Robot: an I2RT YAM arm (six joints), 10 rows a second.
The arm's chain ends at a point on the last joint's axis. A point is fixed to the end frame.
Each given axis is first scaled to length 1.
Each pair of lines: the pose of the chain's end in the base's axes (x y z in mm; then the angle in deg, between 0 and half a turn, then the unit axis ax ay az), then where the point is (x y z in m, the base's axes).
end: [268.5 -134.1 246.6 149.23 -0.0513 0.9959 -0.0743]
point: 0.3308 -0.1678 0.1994
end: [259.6 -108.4 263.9 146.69 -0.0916 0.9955 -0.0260]
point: 0.3264 -0.1322 0.2169
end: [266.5 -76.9 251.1 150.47 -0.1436 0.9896 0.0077]
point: 0.3320 -0.0918 0.1989
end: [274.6 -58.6 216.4 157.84 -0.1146 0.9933 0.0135]
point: 0.3319 -0.0763 0.1560
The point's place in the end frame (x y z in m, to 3 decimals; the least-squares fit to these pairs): -0.025 -0.029 0.076
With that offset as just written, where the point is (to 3 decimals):
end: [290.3 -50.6 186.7 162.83 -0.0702 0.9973 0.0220]
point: 0.340 -0.071 0.121
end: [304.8 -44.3 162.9 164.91 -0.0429 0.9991 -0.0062]
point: 0.351 -0.071 0.097
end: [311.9 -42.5 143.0 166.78 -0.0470 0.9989 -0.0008]
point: 0.356 -0.068 0.075
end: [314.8 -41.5 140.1 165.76 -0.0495 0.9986 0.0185]
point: 0.360 -0.064 0.072
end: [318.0 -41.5 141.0 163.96 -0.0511 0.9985 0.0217]
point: 0.366 -0.064 0.074
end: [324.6 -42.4 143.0 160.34 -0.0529 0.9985 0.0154]
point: 0.377 -0.065 0.080
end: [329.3 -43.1 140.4 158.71 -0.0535 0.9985 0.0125]
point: 0.383 -0.066 0.079
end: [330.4 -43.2 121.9 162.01 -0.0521 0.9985 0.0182]
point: 0.380 -0.066 0.057
